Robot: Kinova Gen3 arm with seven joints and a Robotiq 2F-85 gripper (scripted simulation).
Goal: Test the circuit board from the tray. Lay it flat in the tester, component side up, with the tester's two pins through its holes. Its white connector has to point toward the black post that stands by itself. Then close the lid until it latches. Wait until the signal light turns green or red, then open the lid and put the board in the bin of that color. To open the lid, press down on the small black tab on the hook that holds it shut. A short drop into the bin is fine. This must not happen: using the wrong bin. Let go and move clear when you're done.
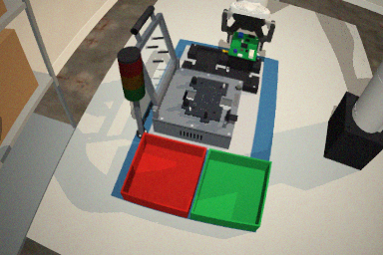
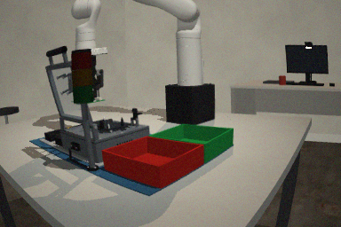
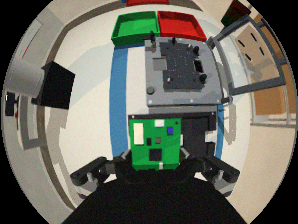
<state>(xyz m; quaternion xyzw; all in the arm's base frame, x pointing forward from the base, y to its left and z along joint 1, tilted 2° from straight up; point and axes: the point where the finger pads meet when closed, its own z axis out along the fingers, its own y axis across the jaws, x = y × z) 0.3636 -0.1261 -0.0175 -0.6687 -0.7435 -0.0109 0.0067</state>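
The tester lid lies 16 cm ahead of my hand, 19 cm to the left of it and 6 cm above it. The rest, counted from my hand: green circuit board right at my hand; then green bin 9 cm behind, 36 cm to the left, 10 cm below; then red bin 6 cm ahead, 38 cm to the left, 10 cm below.
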